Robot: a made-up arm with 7 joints. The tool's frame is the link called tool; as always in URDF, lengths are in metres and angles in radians. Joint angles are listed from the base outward.
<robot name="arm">
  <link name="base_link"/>
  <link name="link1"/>
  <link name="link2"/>
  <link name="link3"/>
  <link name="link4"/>
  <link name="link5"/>
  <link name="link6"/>
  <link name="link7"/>
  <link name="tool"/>
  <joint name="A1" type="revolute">
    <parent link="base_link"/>
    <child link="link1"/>
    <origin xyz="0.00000 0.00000 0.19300" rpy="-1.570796 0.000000 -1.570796"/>
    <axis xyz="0 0 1"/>
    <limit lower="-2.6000" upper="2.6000"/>
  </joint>
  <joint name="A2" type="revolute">
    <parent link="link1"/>
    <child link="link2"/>
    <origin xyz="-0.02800 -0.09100 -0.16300" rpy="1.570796 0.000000 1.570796"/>
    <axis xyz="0 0 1"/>
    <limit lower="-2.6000" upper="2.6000"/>
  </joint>
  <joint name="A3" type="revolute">
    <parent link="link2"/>
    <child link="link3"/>
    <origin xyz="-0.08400 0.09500 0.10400" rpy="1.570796 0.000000 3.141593"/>
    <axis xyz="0 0 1"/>
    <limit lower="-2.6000" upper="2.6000"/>
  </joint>
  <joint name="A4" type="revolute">
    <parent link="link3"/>
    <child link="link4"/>
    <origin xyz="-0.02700 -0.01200 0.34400" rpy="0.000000 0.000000 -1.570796"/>
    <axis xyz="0 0 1"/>
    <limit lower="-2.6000" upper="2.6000"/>
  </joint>
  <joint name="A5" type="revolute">
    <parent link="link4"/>
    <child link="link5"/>
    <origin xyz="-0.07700 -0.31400 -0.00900" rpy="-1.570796 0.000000 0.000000"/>
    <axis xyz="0 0 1"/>
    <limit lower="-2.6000" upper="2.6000"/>
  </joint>
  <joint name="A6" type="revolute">
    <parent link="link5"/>
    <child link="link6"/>
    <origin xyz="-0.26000 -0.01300 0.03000" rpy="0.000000 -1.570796 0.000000"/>
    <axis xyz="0 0 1"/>
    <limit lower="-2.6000" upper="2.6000"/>
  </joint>
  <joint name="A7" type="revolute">
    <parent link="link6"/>
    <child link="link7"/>
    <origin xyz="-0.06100 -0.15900 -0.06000" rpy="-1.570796 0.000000 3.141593"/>
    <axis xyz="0 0 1"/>
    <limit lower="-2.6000" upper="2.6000"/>
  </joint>
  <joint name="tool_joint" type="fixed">
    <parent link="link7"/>
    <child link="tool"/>
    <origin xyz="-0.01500 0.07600 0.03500" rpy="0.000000 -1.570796 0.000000"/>
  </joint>
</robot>
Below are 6 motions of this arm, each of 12 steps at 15 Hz.
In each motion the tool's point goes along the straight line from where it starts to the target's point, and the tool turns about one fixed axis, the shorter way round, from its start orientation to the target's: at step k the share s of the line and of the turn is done. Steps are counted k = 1, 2, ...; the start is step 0. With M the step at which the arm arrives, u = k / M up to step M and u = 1 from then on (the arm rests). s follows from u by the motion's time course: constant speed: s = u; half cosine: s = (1 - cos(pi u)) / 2; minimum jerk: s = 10 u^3 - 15 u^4 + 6 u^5.
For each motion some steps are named. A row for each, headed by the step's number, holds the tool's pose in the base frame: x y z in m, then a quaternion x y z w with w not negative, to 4 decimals.
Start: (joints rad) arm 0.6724 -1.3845 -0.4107 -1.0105 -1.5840 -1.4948 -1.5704
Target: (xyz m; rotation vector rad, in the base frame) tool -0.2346 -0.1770 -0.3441 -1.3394 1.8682 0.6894
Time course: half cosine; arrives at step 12
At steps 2, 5, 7, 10, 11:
2: -0.1730 -0.3221 -0.2818 -0.6094 0.7124 0.1821 0.2967
5: -0.1931 -0.2749 -0.3021 -0.5816 0.7182 0.2104 0.3188
7: -0.2101 -0.2346 -0.3194 -0.5569 0.7220 0.2343 0.3371
10: -0.2302 -0.1874 -0.3396 -0.5269 0.7251 0.2617 0.3579
11: -0.2335 -0.1796 -0.3430 -0.5219 0.7254 0.2662 0.3613

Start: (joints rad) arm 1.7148 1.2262 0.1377 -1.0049 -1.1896 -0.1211 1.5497
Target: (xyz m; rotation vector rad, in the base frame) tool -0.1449 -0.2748 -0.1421 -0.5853 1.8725 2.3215
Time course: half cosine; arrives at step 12
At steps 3, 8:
3: -0.1804 -0.3393 -0.3384 -0.4685 0.5572 0.6816 0.0736
8: -0.1553 -0.2937 -0.1996 -0.2761 0.6036 0.7457 0.0582

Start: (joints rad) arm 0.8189 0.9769 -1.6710 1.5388 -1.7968 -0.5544 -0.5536
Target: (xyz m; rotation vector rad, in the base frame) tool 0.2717 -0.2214 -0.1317 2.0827 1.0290 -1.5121
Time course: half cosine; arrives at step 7
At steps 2, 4, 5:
2: 0.2859 -0.3007 -0.0036 0.6225 0.2628 -0.5722 0.4648
4: 0.2785 -0.2594 -0.0704 0.6920 0.3202 -0.5608 0.3226
5: 0.2750 -0.2398 -0.1020 0.7182 0.3443 -0.5498 0.2518

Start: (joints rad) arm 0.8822 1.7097 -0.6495 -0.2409 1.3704 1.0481 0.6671
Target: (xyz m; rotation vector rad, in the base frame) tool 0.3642 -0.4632 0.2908 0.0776 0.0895 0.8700
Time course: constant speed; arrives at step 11
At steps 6, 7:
6: 0.0961 -0.5434 0.3844 -0.0163 -0.3100 0.4273 0.8491
7: 0.1497 -0.5274 0.3657 -0.0055 -0.2412 0.4307 0.8697

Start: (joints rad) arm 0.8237 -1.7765 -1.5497 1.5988 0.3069 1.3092 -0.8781
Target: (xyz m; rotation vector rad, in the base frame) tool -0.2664 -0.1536 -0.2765 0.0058 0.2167 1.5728
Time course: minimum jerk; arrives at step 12
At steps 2, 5, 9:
2: -0.3493 0.1927 -0.3433 0.1234 0.1621 0.1781 0.9627
5: -0.3226 0.0810 -0.3217 0.0874 0.1469 0.3662 0.9147
9: -0.2753 -0.1164 -0.2837 0.0165 0.1066 0.6592 0.7442

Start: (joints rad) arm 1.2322 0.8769 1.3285 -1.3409 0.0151 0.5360 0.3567
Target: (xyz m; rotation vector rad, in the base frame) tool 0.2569 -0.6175 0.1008 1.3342 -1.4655 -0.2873
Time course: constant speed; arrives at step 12
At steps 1, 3, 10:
1: 0.3148 -0.5609 0.1144 0.5400 -0.5933 -0.2572 0.5388
3: 0.3043 -0.5712 0.1120 0.5446 -0.5983 -0.2327 0.5397
10: 0.2674 -0.6072 0.1033 0.5581 -0.6130 -0.1459 0.5399

